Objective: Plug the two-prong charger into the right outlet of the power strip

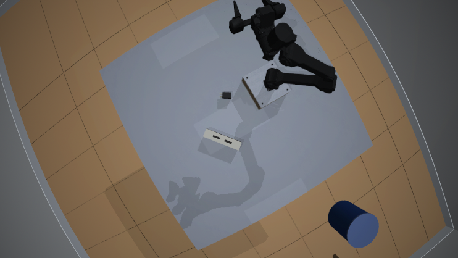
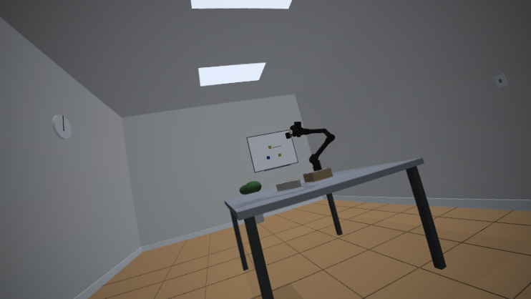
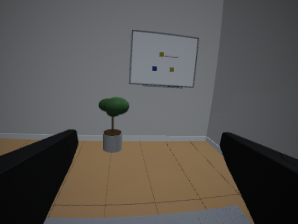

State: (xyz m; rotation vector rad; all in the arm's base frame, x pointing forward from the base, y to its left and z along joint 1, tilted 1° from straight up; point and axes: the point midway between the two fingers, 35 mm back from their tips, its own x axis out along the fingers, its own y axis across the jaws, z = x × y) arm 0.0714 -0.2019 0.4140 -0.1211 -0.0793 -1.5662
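My gripper tip is 480 mm above the black two-prong charger, 190 mm to the right of it and 170 mm short of it.
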